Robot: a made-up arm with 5 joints. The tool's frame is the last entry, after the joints.
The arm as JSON. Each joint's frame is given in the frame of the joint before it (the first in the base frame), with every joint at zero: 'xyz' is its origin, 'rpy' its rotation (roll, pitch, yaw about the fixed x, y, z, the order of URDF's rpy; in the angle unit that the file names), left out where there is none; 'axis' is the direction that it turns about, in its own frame. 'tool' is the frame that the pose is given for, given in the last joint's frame.
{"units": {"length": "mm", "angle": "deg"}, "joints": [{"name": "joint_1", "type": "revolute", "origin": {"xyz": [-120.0, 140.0, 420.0]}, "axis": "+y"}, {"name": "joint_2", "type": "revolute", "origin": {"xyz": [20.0, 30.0, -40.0]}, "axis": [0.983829, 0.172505, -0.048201]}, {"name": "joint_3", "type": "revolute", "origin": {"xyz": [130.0, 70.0, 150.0]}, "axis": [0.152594, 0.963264, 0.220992]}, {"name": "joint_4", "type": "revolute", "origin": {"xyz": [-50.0, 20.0, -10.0]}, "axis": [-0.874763, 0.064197, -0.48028]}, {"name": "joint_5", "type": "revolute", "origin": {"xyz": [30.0, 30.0, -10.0]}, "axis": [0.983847, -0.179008, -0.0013]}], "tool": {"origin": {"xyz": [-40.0, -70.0, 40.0], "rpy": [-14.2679, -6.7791, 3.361]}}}
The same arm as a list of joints. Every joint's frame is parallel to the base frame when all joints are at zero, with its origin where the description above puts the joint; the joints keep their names.
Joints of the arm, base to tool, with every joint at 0 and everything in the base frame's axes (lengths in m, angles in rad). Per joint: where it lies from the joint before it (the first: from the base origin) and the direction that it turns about. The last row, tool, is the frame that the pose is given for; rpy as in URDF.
joint_1: axis 0 1 0 origin -0.1200 0.1400 0.4200
joint_2: axis 0.983829 0.172505 -0.048201 origin 0.0200 0.0300 -0.0400
joint_3: axis 0.152594 0.963264 0.220992 origin 0.1300 0.0700 0.1500
joint_4: axis -0.874763 0.064197 -0.48028 origin -0.0500 0.0200 -0.0100
joint_5: axis 0.983847 -0.179008 -0.0013 origin 0.0300 0.0300 -0.0100
tool: origin -0.0400 -0.0700 0.0400 rpy -0.2490 -0.1183 0.0587

